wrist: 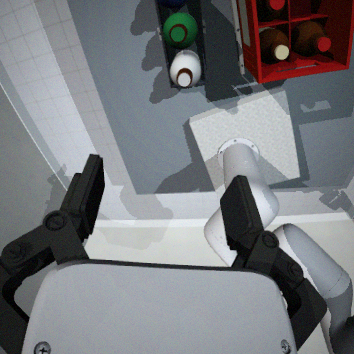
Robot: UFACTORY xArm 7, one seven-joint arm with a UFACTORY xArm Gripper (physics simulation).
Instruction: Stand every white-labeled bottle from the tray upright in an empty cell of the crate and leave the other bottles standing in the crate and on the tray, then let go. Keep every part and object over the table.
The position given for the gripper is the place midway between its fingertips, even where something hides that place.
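A brown bottle [307, 38] and a white bottle [185, 69] are in view, and so is the gripper [167, 178].
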